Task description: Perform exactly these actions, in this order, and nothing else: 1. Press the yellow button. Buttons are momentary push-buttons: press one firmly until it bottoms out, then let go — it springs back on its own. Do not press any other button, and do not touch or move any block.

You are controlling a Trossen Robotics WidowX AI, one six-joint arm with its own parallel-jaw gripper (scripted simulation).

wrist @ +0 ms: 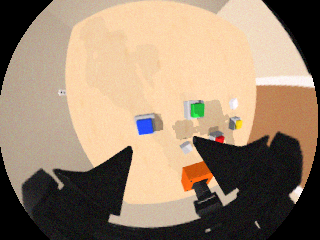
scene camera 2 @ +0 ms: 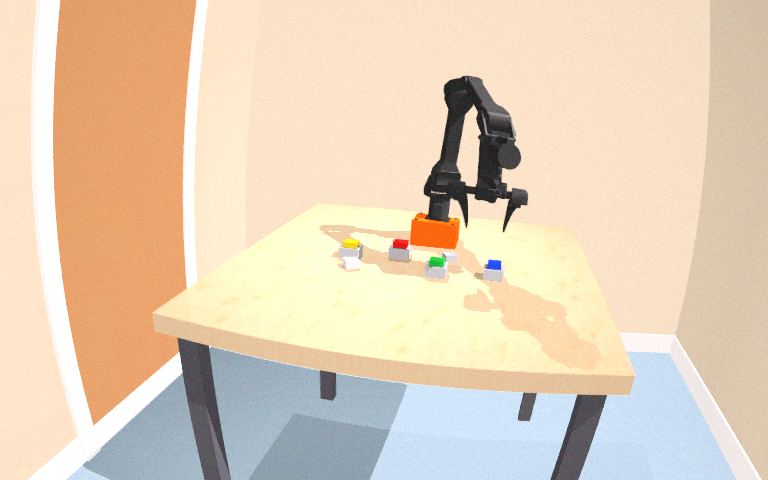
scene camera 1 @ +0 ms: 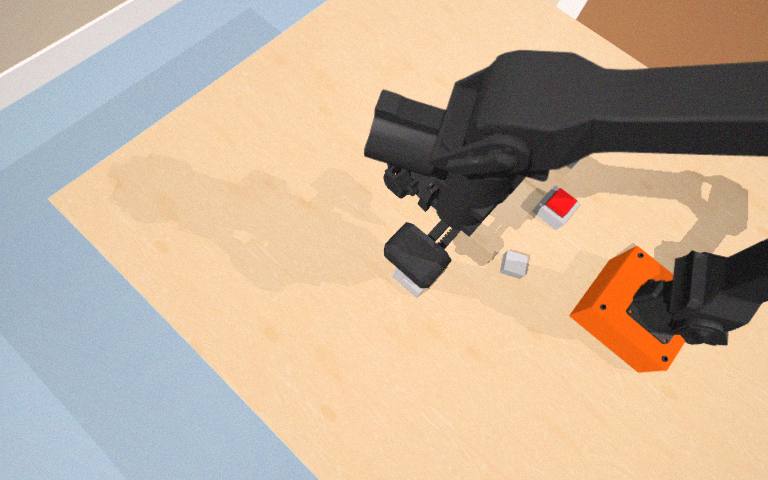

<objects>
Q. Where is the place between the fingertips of my gripper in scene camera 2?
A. At 485,229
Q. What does my gripper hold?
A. Nothing.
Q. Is my gripper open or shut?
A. Open.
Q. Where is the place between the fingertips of my gripper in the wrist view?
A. At 163,144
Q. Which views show my gripper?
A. The wrist view, scene camera 2 and scene camera 1: all of them.
</objects>
